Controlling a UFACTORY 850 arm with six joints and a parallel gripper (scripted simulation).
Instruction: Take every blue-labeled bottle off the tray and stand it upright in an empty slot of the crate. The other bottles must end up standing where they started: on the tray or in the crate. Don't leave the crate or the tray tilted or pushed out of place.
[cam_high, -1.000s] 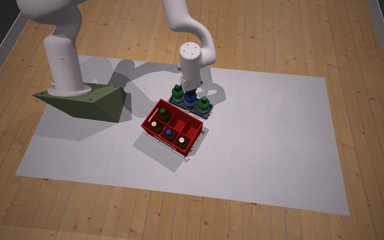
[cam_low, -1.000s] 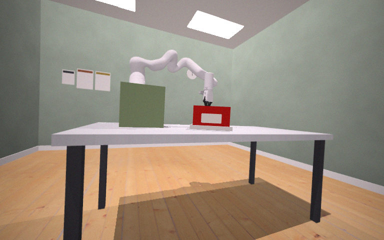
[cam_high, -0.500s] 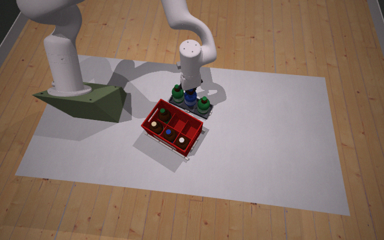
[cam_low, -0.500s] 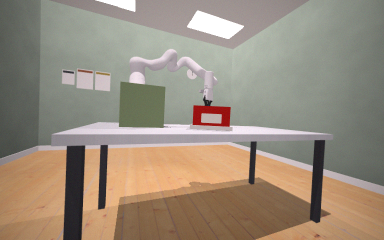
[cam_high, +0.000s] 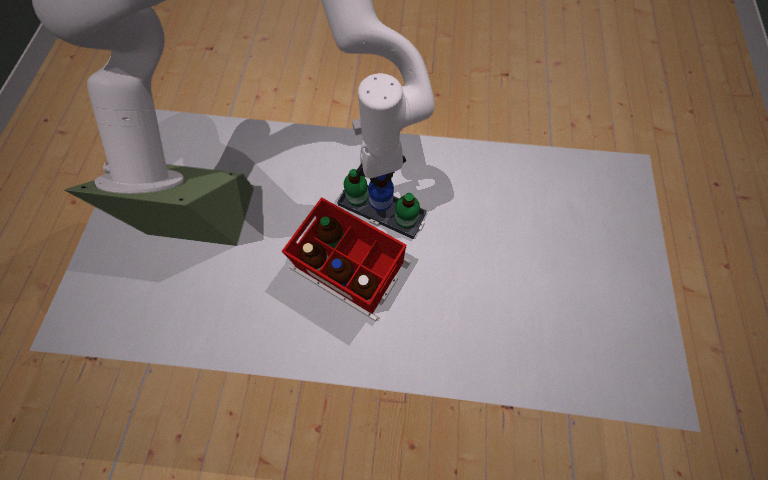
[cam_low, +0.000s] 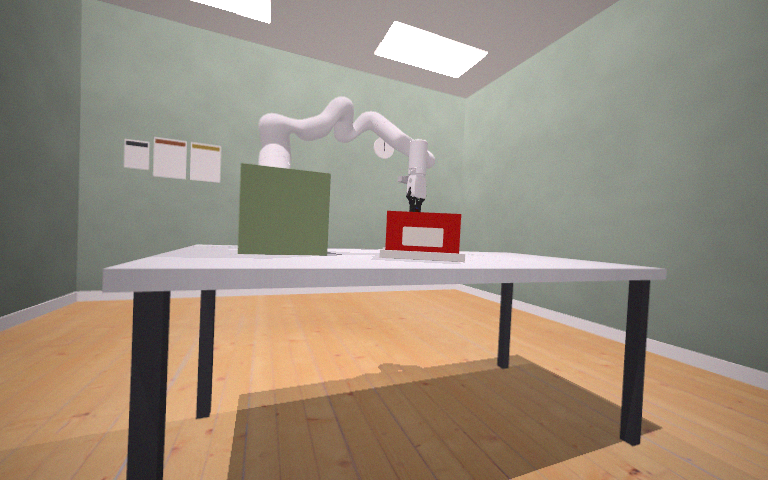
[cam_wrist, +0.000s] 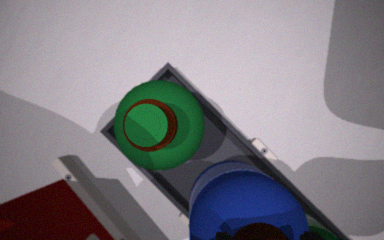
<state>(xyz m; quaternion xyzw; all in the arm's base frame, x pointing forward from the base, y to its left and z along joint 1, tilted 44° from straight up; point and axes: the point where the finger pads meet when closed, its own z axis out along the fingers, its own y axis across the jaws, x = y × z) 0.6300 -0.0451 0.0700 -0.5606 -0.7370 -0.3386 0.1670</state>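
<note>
Now: hand 70 mm above the blue-labeled bottle. Also, from my hand: red crate: 100 mm behind, 190 mm to the right, 130 mm below; green bottle: 80 mm behind, 40 mm to the left, 130 mm below; dark tray: 200 mm below.
</note>
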